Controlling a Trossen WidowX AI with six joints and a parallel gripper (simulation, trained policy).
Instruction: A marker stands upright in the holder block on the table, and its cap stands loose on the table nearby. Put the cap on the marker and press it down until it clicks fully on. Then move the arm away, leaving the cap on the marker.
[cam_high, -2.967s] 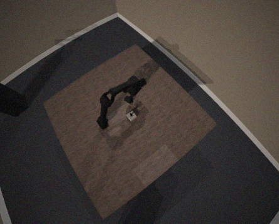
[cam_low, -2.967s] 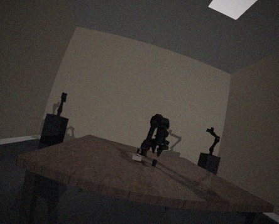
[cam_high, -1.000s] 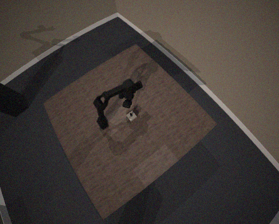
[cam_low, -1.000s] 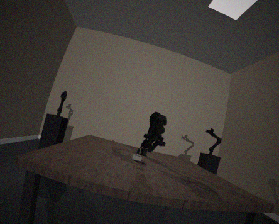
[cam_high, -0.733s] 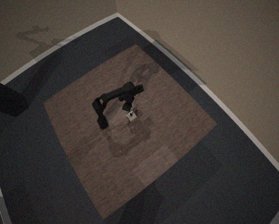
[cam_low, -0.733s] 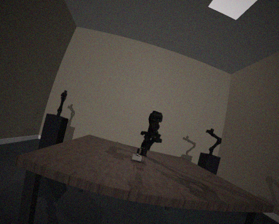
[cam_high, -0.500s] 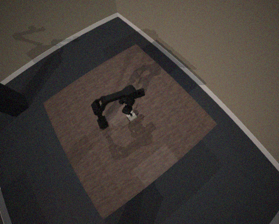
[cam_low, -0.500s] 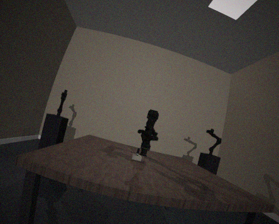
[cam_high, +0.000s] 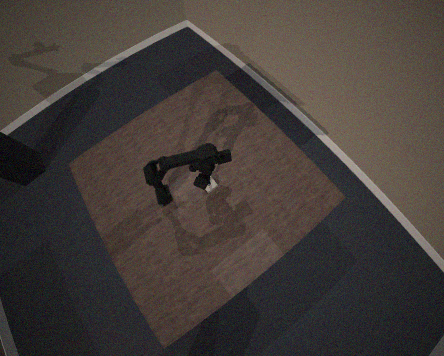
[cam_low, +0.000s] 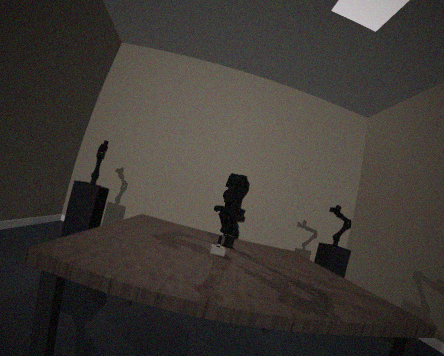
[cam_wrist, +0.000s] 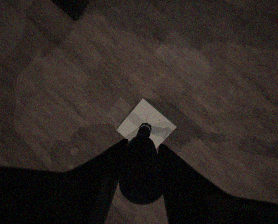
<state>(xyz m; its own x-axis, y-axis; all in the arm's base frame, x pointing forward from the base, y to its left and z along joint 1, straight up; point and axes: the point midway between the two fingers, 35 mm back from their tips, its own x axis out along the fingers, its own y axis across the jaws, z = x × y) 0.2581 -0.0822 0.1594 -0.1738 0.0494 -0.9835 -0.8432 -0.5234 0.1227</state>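
My gripper tip is 10 mm to the left of the pale holder block and 110 mm above it. From my gripper tip the other things lie so: dark round cap (10 mm ahead, 10 mm to the right, 10 mm above).
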